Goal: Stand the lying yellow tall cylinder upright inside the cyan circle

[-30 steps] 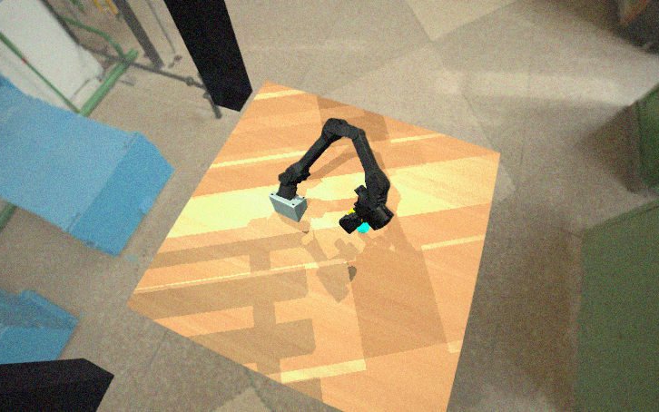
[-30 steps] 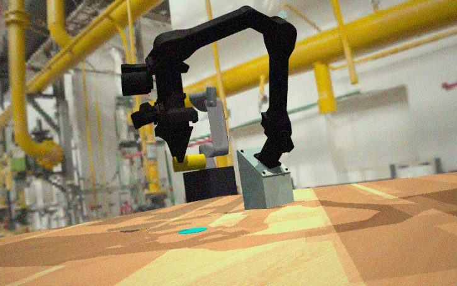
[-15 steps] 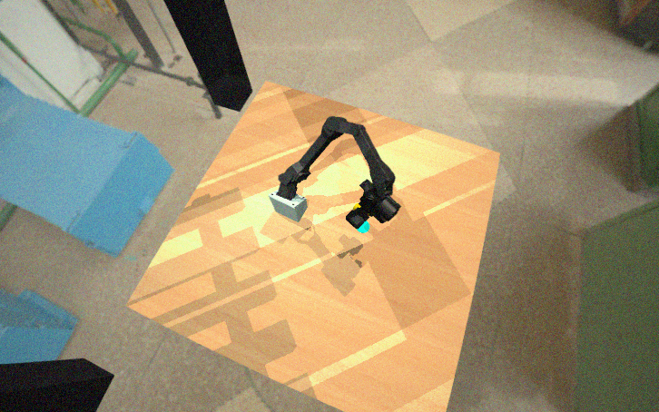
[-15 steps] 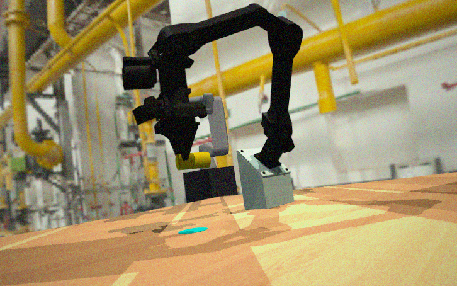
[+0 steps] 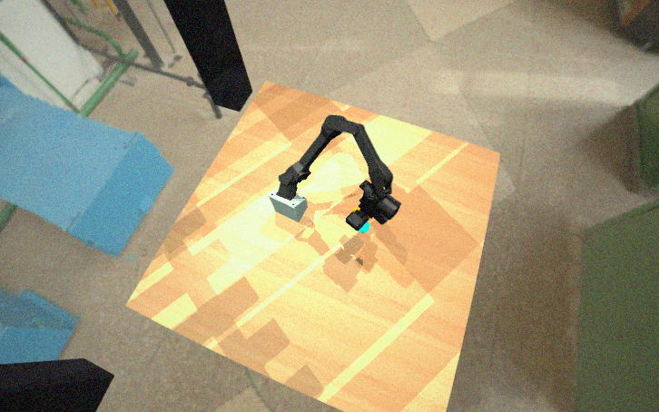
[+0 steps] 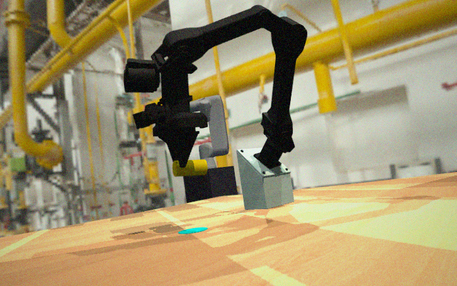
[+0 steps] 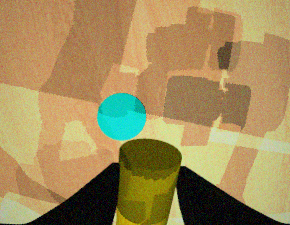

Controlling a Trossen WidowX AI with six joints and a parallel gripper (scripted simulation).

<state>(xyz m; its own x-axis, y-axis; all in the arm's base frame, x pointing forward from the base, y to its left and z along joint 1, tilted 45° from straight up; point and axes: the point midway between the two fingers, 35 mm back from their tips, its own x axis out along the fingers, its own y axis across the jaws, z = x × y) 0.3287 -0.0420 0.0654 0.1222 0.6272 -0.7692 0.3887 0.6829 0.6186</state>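
Right now my gripper tip is 130 mm above the cyan circle and 10 mm to the right of it. Also, from my gripper tip: yellow tall cylinder 20 mm behind, 10 mm to the left.
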